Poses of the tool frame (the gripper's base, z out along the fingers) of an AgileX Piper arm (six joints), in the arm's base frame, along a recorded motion.
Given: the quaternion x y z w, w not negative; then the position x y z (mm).
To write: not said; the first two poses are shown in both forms.
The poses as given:
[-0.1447 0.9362 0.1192 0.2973 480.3 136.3 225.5]
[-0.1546 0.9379 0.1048 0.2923 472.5 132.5 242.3]
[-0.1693 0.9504 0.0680 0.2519 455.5 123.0 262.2]
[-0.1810 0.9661 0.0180 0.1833 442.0 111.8 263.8]
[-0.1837 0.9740 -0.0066 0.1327 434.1 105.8 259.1]
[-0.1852 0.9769 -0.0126 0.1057 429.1 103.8 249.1]
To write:
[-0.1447 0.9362 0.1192 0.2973 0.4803 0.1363 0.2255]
[-0.1546 0.9379 0.1048 0.2923 0.4725 0.1325 0.2423]
[-0.1693 0.9504 0.0680 0.2519 0.4555 0.1230 0.2622]
[-0.1810 0.9661 0.0180 0.1833 0.4420 0.1118 0.2638]
[-0.1837 0.9740 -0.0066 0.1327 0.4341 0.1058 0.2591]
[-0.1852 0.9769 -0.0126 0.1057 0.4291 0.1038 0.2491]

